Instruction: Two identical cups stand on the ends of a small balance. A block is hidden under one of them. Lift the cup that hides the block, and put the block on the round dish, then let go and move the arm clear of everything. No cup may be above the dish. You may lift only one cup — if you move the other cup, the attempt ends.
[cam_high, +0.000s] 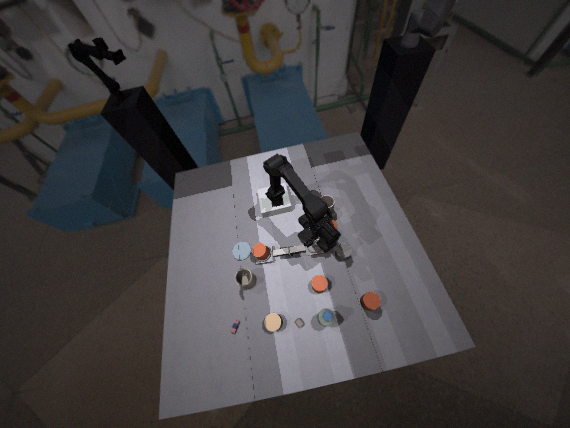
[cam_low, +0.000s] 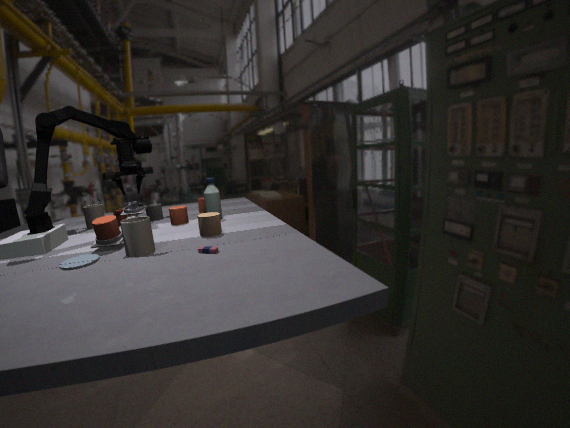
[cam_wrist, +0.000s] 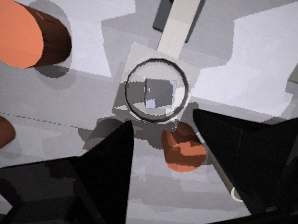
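Now: gripper tip 10 mm to the left of the grey block and 50 mm above it. Also, from my gripper tip: orange cup (80 mm behind, 110 mm to the left, 100 mm below); small balance (130 mm to the right, 90 mm below); grey cup (30 mm ahead, 120 mm to the left, 100 mm below).
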